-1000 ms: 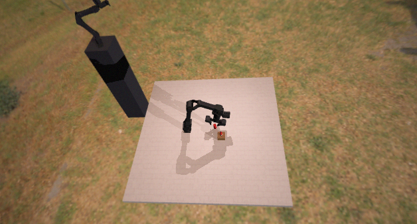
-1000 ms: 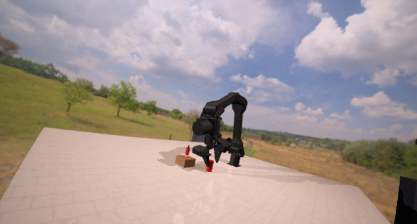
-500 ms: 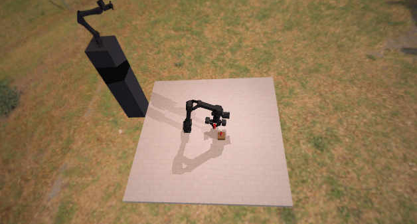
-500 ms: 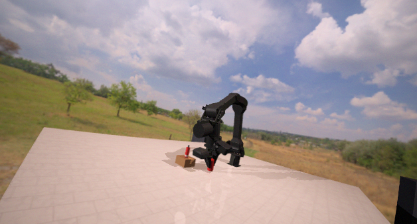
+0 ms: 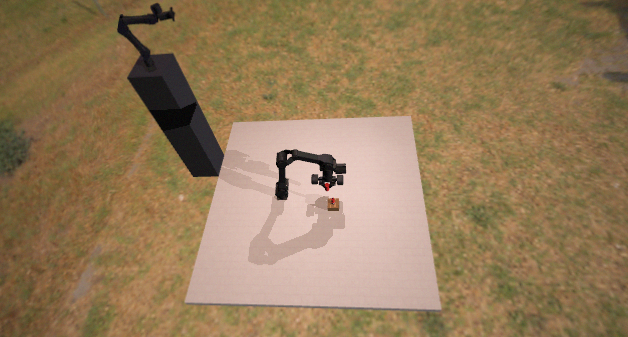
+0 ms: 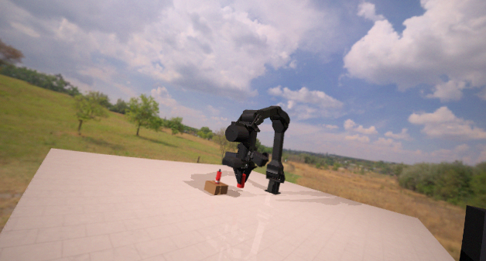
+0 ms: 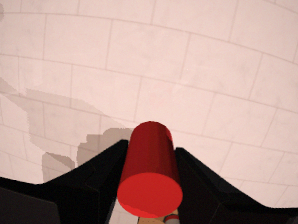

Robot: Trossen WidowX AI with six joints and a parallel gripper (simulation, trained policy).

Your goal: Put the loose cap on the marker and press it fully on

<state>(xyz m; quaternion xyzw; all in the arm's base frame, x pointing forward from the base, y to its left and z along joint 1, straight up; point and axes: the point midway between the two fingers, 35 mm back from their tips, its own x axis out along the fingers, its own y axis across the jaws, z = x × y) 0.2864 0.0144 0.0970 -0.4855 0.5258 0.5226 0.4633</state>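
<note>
Now: the holder block 9 cm to the right of my gripper tip, 5 cm below it and 4 cm ahead of it. Round my gripper tip: red cap 1 cm above.
</note>
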